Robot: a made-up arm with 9 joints. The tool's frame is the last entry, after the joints. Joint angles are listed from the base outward.
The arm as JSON. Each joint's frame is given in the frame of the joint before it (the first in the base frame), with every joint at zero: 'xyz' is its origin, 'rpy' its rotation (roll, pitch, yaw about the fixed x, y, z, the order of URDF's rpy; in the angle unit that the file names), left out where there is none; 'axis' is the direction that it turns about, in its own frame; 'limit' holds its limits. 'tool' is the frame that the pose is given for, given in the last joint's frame.
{
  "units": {
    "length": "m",
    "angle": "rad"
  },
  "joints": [
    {
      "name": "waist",
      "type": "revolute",
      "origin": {
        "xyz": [
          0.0,
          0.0,
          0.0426
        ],
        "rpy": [
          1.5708,
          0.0,
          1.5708
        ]
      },
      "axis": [
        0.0,
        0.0,
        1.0
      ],
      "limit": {
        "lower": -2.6,
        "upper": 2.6
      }
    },
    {
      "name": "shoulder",
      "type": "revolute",
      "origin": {
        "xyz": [
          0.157,
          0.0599,
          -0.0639
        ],
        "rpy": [
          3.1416,
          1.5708,
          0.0
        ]
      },
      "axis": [
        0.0,
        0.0,
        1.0
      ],
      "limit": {
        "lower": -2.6,
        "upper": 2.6
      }
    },
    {
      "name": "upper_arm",
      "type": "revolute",
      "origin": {
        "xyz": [
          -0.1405,
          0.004,
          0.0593
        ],
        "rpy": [
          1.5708,
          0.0,
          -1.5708
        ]
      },
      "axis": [
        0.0,
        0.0,
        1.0
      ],
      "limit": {
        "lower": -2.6,
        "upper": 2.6
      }
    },
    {
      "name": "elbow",
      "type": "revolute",
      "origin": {
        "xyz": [
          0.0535,
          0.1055,
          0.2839
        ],
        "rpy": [
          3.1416,
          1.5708,
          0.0
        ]
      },
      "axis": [
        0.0,
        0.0,
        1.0
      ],
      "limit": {
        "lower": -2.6,
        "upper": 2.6
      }
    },
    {
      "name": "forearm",
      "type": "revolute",
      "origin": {
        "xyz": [
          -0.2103,
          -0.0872,
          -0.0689
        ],
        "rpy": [
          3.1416,
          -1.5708,
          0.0
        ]
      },
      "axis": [
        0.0,
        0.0,
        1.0
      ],
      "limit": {
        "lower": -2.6,
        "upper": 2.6
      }
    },
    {
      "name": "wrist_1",
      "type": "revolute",
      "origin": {
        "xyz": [
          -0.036,
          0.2,
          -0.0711
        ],
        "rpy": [
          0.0,
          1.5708,
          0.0
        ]
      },
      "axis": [
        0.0,
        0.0,
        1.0
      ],
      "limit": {
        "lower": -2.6,
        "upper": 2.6
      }
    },
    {
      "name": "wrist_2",
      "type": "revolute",
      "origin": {
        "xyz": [
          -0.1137,
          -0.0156,
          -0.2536
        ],
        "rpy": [
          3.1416,
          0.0,
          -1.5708
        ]
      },
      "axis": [
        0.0,
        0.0,
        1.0
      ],
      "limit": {
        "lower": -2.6,
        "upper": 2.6
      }
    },
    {
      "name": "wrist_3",
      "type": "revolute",
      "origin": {
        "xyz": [
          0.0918,
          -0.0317,
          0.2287
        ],
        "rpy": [
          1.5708,
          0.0,
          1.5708
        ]
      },
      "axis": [
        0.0,
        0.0,
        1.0
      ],
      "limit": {
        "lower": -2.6,
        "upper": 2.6
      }
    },
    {
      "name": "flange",
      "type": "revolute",
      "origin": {
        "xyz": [
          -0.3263,
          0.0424,
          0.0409
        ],
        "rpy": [
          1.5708,
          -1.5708,
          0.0
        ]
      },
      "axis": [
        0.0,
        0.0,
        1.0
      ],
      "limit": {
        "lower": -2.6,
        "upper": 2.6
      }
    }
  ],
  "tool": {
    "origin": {
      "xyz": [
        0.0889,
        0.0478,
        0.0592
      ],
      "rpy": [
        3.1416,
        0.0,
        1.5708
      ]
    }
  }
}
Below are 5 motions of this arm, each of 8 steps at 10 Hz.
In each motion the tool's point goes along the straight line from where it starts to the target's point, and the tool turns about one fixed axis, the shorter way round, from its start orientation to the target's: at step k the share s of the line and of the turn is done. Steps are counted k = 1, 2, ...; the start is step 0. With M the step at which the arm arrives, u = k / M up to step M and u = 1 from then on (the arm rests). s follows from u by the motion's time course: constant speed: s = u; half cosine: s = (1 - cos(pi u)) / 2; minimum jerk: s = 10 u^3 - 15 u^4 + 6 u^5.
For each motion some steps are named. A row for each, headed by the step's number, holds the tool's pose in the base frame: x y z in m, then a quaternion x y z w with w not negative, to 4 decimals.
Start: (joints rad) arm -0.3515 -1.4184 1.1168 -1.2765 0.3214 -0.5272 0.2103 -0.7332 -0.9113
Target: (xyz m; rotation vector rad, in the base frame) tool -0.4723 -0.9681 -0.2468 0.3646 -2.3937 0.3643
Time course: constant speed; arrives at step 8
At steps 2, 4, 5, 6, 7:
2: 0.2155 -0.6358 0.0040 0.3416 -0.6028 0.4691 0.5476
4: -0.0138 -0.7465 -0.0796 0.2831 -0.7339 0.3705 0.4939
5: -0.1284 -0.8019 -0.1214 0.2502 -0.7906 0.3163 0.4608
6: -0.2430 -0.8573 -0.1632 0.2151 -0.8407 0.2595 0.4238
7: -0.3577 -0.9127 -0.2050 0.1783 -0.8838 0.2006 0.3833

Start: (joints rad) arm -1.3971 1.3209 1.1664 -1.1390 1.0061 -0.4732 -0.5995 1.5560 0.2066
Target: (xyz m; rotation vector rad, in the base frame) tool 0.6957 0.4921 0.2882 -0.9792 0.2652 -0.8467
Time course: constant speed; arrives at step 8
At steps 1, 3, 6, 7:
1: -0.0013 0.5688 0.2198 -0.6921 -0.2320 0.1878 0.6572
3: 0.1979 0.5469 0.2394 -0.6602 -0.1353 0.0180 0.7385
6: 0.4966 0.5140 0.2687 -0.5565 0.0198 -0.2359 0.7964
7: 0.5961 0.5031 0.2784 -0.5086 0.0719 -0.3164 0.7976

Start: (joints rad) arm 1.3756 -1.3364 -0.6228 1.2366 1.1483 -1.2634 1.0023 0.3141 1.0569
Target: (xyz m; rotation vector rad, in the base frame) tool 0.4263 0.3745 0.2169 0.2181 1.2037 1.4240
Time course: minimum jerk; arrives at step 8
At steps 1, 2, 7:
1: 0.2679 0.5299 0.3200 -0.2726 0.5065 0.6940 0.4331
2: 0.2820 0.5161 0.3108 -0.2410 0.5110 0.6913 0.4505
7: 0.4237 0.3770 0.2186 0.0877 0.5178 0.6142 0.5890

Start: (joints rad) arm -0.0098 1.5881 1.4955 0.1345 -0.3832 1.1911 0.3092 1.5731 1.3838
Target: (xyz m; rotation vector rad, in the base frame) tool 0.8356 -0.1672 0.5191 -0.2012 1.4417 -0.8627
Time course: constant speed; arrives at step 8
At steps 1, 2, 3, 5, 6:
1: 0.2936 -0.1217 0.8093 -0.0241 0.5103 0.1473 0.8469
2: 0.3711 -0.1282 0.7678 -0.0344 0.5407 0.0705 0.8375
3: 0.4485 -0.1347 0.7264 -0.0445 0.5673 -0.0068 0.8223
5: 0.6033 -0.1477 0.6435 -0.0637 0.6084 -0.1607 0.7746
6: 0.6808 -0.1542 0.6020 -0.0727 0.6226 -0.2362 0.7425

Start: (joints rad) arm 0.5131 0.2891 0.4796 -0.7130 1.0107 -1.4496 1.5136 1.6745 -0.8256
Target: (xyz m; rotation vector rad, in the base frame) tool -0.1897 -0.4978 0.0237 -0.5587 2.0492 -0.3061
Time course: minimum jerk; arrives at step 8
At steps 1, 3, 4, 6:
1: 0.4461 -0.6646 0.5908 0.8760 -0.3800 -0.2591 0.1453
3: 0.2787 -0.6207 0.4415 -0.7922 0.5845 0.1715 0.0364
4: 0.1334 -0.5825 0.3119 -0.6617 0.7200 0.0828 0.1919
6: -0.1228 -0.5153 0.0834 -0.3299 0.8369 -0.0834 0.4287

